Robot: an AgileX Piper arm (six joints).
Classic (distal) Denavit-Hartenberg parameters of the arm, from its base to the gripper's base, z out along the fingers. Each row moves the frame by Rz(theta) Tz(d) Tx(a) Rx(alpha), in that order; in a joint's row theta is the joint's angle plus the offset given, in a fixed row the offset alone. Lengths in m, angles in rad.
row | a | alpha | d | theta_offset
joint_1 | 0 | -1.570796 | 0.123 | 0
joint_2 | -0.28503 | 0 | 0 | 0.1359
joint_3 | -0.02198 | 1.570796 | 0 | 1.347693
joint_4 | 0 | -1.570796 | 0.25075 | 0
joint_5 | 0 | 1.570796 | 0 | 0
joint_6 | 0 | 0 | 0.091 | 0
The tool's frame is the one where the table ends.
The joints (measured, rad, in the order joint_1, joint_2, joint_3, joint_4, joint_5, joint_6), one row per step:
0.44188, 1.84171, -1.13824, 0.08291, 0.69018, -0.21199
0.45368, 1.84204, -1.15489, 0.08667, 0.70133, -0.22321
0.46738, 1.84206, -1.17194, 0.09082, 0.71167, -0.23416
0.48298, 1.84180, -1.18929, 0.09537, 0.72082, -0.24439
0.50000, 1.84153, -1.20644, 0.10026, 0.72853, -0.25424
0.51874, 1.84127, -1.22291, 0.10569, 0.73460, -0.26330
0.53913, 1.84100, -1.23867, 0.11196, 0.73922, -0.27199
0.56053, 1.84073, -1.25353, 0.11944, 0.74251, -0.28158
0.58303, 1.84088, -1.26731, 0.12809, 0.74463, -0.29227
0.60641, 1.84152, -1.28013, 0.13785, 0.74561, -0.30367
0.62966, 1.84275, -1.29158, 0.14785, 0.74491, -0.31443
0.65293, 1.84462, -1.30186, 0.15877, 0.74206, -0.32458
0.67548, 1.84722, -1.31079, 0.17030, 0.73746, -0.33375
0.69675, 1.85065, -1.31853, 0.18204, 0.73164, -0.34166
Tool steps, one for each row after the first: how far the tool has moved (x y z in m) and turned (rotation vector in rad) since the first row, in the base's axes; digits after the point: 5 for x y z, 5 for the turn. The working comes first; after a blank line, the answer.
Tool pose at each row, in the base's axes (x y z in m, rotation vector in rad; the steps are taken from these numbers as rounded here):
0.31795, 0.15572, 0.17010, -0.84784, 2.75577, 0.13173
0.31829, 0.16086, 0.17377, -0.87563, 2.74187, 0.13765
0.31831, 0.16668, 0.17770, -0.90475, 2.72568, 0.14467
0.31796, 0.17320, 0.18189, -0.93441, 2.70718, 0.15294
0.31723, 0.18021, 0.18611, -0.96452, 2.68687, 0.16216
0.31597, 0.18779, 0.19025, -0.99477, 2.66520, 0.17266
0.31412, 0.19591, 0.19430, -1.02540, 2.64226, 0.18472
0.31174, 0.20433, 0.19820, -1.05699, 2.61807, 0.19831
0.30878, 0.21308, 0.20174, -1.09014, 2.59310, 0.21323
0.30528, 0.22206, 0.20492, -1.12407, 2.56761, 0.22943
0.30150, 0.23091, 0.20759, -1.15631, 2.54262, 0.24594
0.29745, 0.23974, 0.20981, -1.18629, 2.51783, 0.26359
0.29329, 0.24828, 0.21148, -1.21312, 2.49448, 0.28180
0.28920, 0.25634, 0.21256, -1.23634, 2.47342, 0.29995

0.00034, 0.00514, 0.00367, 0.00311, -0.00496, 0.02122
0.00036, 0.01096, 0.00760, 0.00726, -0.01113, 0.04389
0.00001, 0.01748, 0.01179, 0.01268, -0.01862, 0.06754
-0.00072, 0.02449, 0.01601, 0.01904, -0.02703, 0.09202
-0.00198, 0.03207, 0.02015, 0.02649, -0.03589, 0.11712
-0.00383, 0.04019, 0.02420, 0.03512, -0.04497, 0.14302
-0.00621, 0.04861, 0.02810, 0.04480, -0.05401, 0.17011
-0.00917, 0.05736, 0.03164, 0.05514, -0.06241, 0.19870
-0.01267, 0.06634, 0.03482, 0.06617, -0.07011, 0.22822
-0.01645, 0.07519, 0.03749, 0.07746, -0.07723, 0.25671
-0.02050, 0.08402, 0.03971, 0.08977, -0.08403, 0.28393
-0.02466, 0.09256, 0.04138, 0.10258, -0.08997, 0.30892
-0.02875, 0.10062, 0.04246, 0.11539, -0.09475, 0.33109

